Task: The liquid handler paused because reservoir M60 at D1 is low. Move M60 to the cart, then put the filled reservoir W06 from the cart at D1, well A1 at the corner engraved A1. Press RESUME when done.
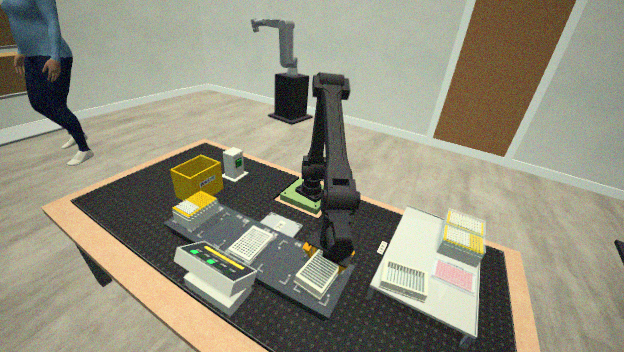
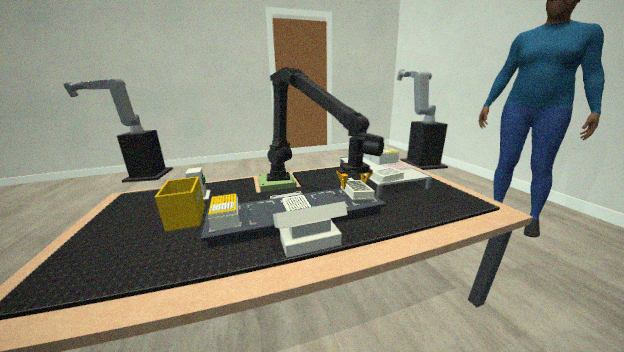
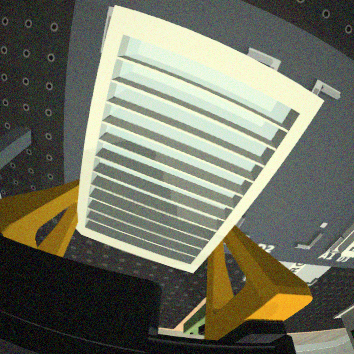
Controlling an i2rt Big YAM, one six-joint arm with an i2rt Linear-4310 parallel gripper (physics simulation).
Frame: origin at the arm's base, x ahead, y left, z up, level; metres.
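Seen in the pictures: gripper, between the fingertips: [image 1: 325, 266] [image 3: 152, 201]; arm's base, origin of its link: [image 1: 310, 192] [image 2: 278, 178].
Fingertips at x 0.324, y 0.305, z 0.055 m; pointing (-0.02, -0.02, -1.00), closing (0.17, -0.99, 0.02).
Pixels of each thing's middle, then the offset from my fingertips to it. "spot": a spot on its surface instead. Level surfaces: height alone.
- cream trough reservoir, middle of its body: [image 3: 170, 166] [image 1: 319, 272] [image 2: 356, 189] dz +0.009, dx +0.035, dy +0.003 m
- grey deck, height of its surface: dz -0.023 m
- second cream reservoir, middle of its body: [image 1: 403, 279] [image 2: 387, 174] dz +0.004, dx -0.105, dy +0.200 m
- white cart, middle of its body: [image 1: 430, 261] [image 2: 379, 171] dz -0.038, dx -0.275, dy +0.244 m
- white box with a green button, middle of its body: [image 1: 233, 163] [image 2: 196, 183] dz -0.006, dx -0.196, dy -0.679 m
- yellow tip box, middle of its body: [image 2: 224, 210] [image 1: 196, 209] dz +0.009, dx +0.118, dy -0.481 m
- white well plate, middle of its body: [image 1: 251, 243] [image 2: 297, 205] dz -0.016, dx +0.075, dy -0.236 m
- console, a spot on its surface: [image 1: 214, 270] spot: dz +0.068, dx +0.247, dy -0.169 m
- yellow bin, middle of its body: [image 2: 182, 202] [image 1: 198, 179] dz -0.004, dx +0.000, dy -0.665 m
- pink plate, middle of its body: [image 1: 453, 275] [image 2: 397, 166] dz -0.004, dx -0.230, dy +0.317 m
My gripper [image 1: 329, 256] [image 2: 354, 178] [image 3: 152, 201] has yellow fingers and is shut on the short end of a cream trough reservoir [image 1: 317, 274] [image 2: 359, 188] [image 3: 189, 140]. It holds the reservoir tilted just above the right end slot of the grey deck [image 1: 276, 260] [image 2: 258, 214] [image 3: 316, 175]. I cannot read the reservoir's label. A second cream reservoir [image 1: 404, 279] [image 2: 385, 172] lies on the white cart [image 1: 415, 237] [image 2: 415, 177] to the right. A white box with a green button [image 1: 234, 162] [image 2: 195, 174] stands at the back left.
On the deck are a yellow tip box [image 1: 195, 209] [image 2: 222, 209] and a white well plate [image 1: 250, 242] [image 2: 296, 202]. A console [image 1: 214, 270] [image 2: 308, 227] stands in front. A yellow bin [image 1: 197, 174] [image 2: 179, 202] is left. Tip boxes [image 1: 464, 235] and a pink plate [image 1: 454, 275] share the cart.
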